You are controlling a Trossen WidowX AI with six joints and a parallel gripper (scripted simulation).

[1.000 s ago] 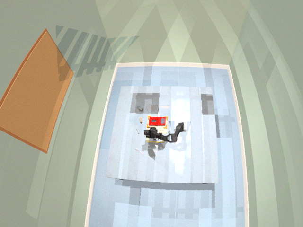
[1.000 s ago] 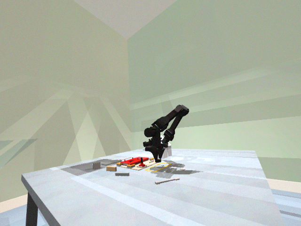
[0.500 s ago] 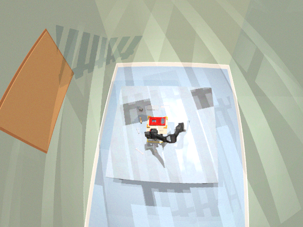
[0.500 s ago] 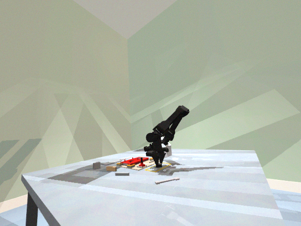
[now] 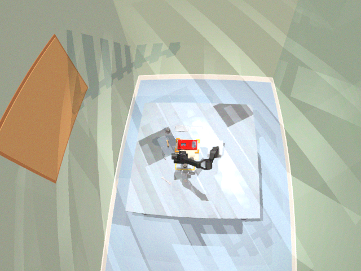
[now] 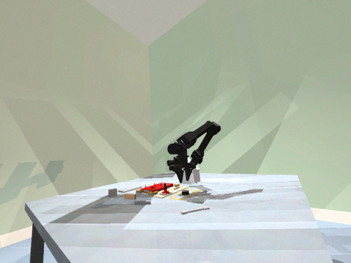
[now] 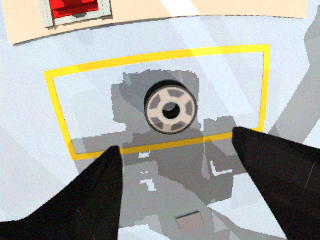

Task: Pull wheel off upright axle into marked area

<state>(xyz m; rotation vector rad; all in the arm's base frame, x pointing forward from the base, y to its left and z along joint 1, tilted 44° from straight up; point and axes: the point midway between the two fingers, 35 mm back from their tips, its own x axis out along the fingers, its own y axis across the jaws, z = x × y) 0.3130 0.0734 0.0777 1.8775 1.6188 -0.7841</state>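
My gripper tip is 60 mm above the wheel. Round my gripper tip: axle 50 mm ahead, 100 mm to the right, 30 mm below; tan block 170 mm ahead, 250 mm to the right, 50 mm below; thin rod 190 mm ahead, 150 mm to the left, 60 mm below.
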